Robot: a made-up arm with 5 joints.
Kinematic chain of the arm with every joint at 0, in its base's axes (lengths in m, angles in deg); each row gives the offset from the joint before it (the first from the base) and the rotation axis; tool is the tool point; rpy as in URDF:
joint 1: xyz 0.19 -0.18 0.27 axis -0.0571 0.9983 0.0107
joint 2: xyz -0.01 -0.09 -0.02 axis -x
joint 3: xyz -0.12 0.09 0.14 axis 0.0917 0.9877 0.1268
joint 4: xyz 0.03 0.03 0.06 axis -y
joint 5: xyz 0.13 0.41 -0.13 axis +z
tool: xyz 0.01 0 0.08 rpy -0.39 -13.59 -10.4
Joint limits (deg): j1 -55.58..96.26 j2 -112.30..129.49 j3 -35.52..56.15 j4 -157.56..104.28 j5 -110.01..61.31
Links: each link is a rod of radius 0.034 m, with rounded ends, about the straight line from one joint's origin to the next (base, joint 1, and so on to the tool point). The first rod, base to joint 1, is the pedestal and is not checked.
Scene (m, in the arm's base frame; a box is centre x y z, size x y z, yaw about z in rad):
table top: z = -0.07
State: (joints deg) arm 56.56 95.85 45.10 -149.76 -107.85
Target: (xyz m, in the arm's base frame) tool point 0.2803 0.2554 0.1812
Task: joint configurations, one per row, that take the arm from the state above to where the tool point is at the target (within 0.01 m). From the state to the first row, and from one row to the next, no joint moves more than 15 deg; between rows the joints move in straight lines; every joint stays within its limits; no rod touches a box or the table.
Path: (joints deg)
1: 51.57 81.83 32.51 -142.15 -107.99
2: 46.58 67.82 19.92 -134.54 -108.12
3: 41.59 53.80 7.34 -126.94 -108.26
4: 36.61 39.78 -5.25 -119.33 -108.40
5: 31.62 25.77 -17.84 -111.72 -108.54
6: 26.63 11.75 -30.43 -104.11 -108.67
7: 17.34 14.73 -30.53 -90.73 -108.75
8: 8.04 17.70 -30.62 -77.34 -108.82
9: -1.25 20.68 -30.72 -63.96 -108.89
10: -10.55 23.65 -30.82 -50.57 -108.96
11: -19.84 26.63 -30.91 -37.19 -109.03
12: -29.13 29.60 -31.01 -23.80 -109.11

